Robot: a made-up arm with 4 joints.
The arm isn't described. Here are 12 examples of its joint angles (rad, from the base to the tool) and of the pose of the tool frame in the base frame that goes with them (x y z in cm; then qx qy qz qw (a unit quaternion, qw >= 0)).
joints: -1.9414 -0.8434 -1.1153 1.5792
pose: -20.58 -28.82 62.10 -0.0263 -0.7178 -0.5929 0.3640
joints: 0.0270 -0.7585 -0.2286 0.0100
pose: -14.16 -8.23 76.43 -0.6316 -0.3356 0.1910 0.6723
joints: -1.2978 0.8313 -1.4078 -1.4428
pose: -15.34 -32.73 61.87 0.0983 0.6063 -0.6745 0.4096
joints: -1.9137 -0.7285 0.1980 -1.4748
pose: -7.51 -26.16 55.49 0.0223 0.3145 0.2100 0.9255
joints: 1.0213 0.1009 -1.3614 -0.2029
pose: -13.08 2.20 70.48 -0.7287 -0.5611 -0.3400 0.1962
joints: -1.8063 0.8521 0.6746 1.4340
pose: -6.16 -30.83 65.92 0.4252 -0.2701 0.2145 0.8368
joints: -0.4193 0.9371 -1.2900 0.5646
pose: -7.30 -19.63 78.46 -0.7738 -0.1333 -0.4279 0.4475
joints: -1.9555 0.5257 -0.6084 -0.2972
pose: -5.16 -29.74 54.88 0.0904 0.4011 -0.1164 0.9041
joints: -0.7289 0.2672 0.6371 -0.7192
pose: -9.81 -24.01 67.46 -0.4343 0.5221 0.1348 0.7216
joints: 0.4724 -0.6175 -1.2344 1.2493
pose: -20.84 -3.20 69.09 -0.5332 -0.8020 0.2546 0.0873
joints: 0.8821 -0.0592 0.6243 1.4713
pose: -17.31 1.80 64.35 -0.6133 -0.0088 0.6534 0.4437
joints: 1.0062 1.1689 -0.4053 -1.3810
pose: -19.29 -6.10 73.32 -0.2053 0.0757 -0.9730 0.0734
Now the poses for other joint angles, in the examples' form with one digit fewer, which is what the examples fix.
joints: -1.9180 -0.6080 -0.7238 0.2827
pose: -11.7 -34.1 63.2 0.253 -0.350 -0.308 0.848
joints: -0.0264 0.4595 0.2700 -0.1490
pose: -8.0 -16.4 73.5 -0.645 0.305 -0.110 0.692
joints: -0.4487 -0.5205 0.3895 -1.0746
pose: -9.5 -21.5 71.9 -0.630 0.288 0.000 0.721
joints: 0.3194 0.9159 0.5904 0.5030
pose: -7.2 -11.3 72.3 -0.641 0.294 -0.051 0.707
